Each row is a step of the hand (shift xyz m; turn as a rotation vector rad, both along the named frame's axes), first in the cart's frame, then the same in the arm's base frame.
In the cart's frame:
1: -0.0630 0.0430 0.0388 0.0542 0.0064 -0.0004
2: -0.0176 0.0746 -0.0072 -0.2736 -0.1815 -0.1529
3: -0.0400 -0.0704 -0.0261 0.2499 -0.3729 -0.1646
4: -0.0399 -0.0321 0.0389 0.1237 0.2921 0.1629
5: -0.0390 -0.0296 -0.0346 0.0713 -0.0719 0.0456
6: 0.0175 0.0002 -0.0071 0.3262 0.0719 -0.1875
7: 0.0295 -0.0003 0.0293 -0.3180 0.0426 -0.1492
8: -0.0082 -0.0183 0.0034 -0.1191 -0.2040 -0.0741
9: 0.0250 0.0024 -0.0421 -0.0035 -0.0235 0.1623
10: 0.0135 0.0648 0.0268 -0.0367 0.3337 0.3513
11: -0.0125 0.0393 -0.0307 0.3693 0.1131 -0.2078
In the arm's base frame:
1: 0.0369 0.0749 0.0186 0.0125 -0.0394 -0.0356
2: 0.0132 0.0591 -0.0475 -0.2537 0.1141 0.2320
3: -0.0543 -0.0096 0.0647 -0.2199 -0.4186 0.0709
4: 0.0180 0.0113 0.0607 0.2677 0.0718 -0.2244
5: -0.0492 0.0144 0.0311 0.0340 -0.1016 0.0292
6: -0.0030 -0.0136 -0.0127 -0.0861 -0.2113 -0.3077
7: 0.0330 -0.0246 -0.0057 -0.1888 0.2842 0.0939
8: -0.0042 -0.0046 0.0194 -0.1567 -0.0253 0.1900
9: -0.0333 -0.0172 -0.0316 0.1425 -0.0164 0.0795
10: 0.0479 0.0274 -0.0453 0.4235 0.2190 -0.0939
11: -0.0186 0.0346 -0.0332 -0.0834 -0.2203 -0.3700

